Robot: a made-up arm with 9 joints. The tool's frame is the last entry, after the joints. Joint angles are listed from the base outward.
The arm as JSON. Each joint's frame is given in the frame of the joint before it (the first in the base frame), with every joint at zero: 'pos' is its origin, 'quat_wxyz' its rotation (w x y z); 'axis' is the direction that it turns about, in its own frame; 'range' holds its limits. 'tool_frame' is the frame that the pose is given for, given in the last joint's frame.
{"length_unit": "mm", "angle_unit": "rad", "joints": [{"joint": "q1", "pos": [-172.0, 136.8, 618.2], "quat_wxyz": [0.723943, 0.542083, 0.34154, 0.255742], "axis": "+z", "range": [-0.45, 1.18]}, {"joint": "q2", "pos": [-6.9, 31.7, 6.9], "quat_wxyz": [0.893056, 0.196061, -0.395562, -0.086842], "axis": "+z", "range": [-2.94, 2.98]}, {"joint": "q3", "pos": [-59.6, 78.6, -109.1], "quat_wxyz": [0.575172, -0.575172, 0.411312, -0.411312], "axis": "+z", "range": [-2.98, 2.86]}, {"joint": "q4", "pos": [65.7, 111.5, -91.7], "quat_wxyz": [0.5, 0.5, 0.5, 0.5], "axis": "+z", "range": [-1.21, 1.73]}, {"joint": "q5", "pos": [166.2, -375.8, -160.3], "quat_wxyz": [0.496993, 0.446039, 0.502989, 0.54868], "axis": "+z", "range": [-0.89, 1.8]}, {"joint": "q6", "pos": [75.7, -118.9, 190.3], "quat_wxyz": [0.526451, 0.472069, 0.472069, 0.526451], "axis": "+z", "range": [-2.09, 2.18]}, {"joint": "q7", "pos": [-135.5, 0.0, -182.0], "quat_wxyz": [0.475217, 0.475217, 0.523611, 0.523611], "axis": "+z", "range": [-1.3, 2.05]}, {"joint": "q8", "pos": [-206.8, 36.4, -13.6], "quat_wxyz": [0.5, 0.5, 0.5, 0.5], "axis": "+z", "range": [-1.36, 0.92]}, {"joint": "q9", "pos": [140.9, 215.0, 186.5], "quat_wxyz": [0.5, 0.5, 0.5, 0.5], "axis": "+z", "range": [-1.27, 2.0]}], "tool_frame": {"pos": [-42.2, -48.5, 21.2], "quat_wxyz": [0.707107, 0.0, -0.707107, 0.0]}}
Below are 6 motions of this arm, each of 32 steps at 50 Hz.
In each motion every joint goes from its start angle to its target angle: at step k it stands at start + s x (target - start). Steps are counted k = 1, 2, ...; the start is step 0. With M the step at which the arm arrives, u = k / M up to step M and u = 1 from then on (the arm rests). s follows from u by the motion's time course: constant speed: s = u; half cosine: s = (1 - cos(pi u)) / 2; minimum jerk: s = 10 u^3 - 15 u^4 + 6 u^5.
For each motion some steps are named. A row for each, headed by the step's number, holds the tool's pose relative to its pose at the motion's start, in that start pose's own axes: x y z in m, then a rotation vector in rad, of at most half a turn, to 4 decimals.
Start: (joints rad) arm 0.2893 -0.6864 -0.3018 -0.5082 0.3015 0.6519 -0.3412 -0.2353 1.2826
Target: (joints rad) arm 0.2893 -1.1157 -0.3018 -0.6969 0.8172 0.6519 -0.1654 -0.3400 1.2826
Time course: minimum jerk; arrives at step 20
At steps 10, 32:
10: -0.0197 0.0738 0.0547 0.1177 -0.1565 -0.4181
32: -0.0476 0.1479 0.1165 0.1616 -0.2651 -0.8553

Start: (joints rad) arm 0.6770 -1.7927 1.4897 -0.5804 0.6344 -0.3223 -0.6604 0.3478 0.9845
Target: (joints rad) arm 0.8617 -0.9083 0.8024 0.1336 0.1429 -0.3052 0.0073 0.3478 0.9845
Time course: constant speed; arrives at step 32
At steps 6, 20, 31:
6: -0.0158 -0.0548 -0.0421 -0.0709 -0.1221 -0.1520
20: -0.0549 -0.2376 -0.1261 -0.3552 -0.5412 -0.3595
31: -0.0850 -0.4276 -0.1511 -0.6124 -0.9722 -0.2868

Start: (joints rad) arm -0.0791 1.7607 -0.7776 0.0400 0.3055 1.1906 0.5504 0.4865 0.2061
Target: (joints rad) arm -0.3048 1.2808 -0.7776 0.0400 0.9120 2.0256 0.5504 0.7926 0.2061
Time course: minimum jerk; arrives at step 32
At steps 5, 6, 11, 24, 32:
5: -0.0121 -0.0010 0.0015 0.0151 0.0353 -0.0234
6: -0.0199 -0.0015 0.0026 0.0250 0.0574 -0.0384
11: -0.0918 0.0011 0.0171 0.1262 0.2460 -0.1821
24: -0.2942 0.1115 0.1220 0.6443 0.6315 -0.7159
32: -0.3089 0.1370 0.1407 0.7371 0.6380 -0.7832

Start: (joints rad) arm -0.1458 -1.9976 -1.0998 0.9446 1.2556 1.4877 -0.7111 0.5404 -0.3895
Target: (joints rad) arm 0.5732 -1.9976 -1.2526 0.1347 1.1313 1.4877 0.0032 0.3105 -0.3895
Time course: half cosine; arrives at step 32
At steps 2, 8, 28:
2: -0.0032 -0.0043 -0.0013 -0.0016 0.0038 0.0022
8: -0.0433 -0.0705 -0.0174 -0.0331 0.0542 0.0297
28: -0.0402 -0.5599 -0.0017 -0.4573 0.1016 0.0366

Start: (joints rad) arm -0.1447 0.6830 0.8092 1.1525 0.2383 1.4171 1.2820 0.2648 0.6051
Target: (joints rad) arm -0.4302 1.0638 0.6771 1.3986 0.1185 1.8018 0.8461 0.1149 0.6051
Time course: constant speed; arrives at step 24
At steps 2, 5, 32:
2: 0.0278 0.0061 0.0011 -0.0048 0.0513 0.0555
5: 0.0674 0.0174 0.0017 -0.0112 0.1289 0.1382
32: 0.2409 0.1254 -0.0143 -0.0204 0.6419 0.6218

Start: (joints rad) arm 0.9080 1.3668 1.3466 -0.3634 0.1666 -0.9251 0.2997 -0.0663 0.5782
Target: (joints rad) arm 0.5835 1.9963 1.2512 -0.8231 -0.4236 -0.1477 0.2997 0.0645 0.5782
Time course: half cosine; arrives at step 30
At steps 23, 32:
23: -0.1740 -0.3557 -0.1263 0.8119 -0.0731 0.7023
32: -0.1719 -0.4078 -0.1463 0.9476 -0.0264 0.8337

